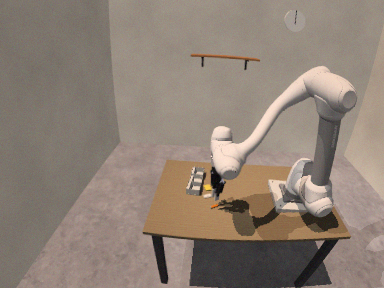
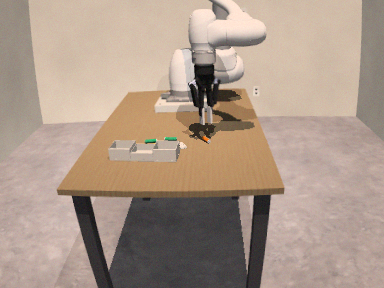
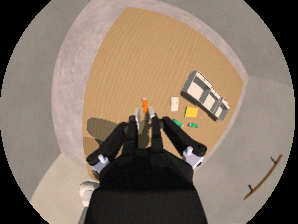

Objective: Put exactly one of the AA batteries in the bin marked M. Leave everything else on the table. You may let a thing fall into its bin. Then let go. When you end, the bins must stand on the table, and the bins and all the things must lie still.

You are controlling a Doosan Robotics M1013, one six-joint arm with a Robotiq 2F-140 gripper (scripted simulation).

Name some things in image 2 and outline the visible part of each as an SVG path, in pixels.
My gripper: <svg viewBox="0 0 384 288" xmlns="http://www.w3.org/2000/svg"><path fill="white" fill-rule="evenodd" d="M195 64L194 81L188 83L188 86L191 89L193 104L199 108L200 124L205 125L204 91L206 89L208 105L207 122L212 123L212 107L217 104L221 80L216 79L214 76L214 64L210 66L197 66Z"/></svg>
A grey bin row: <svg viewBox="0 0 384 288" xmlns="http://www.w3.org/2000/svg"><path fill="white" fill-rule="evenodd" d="M108 148L110 161L177 162L180 154L179 141L157 141L156 144L136 144L135 140L115 140Z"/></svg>
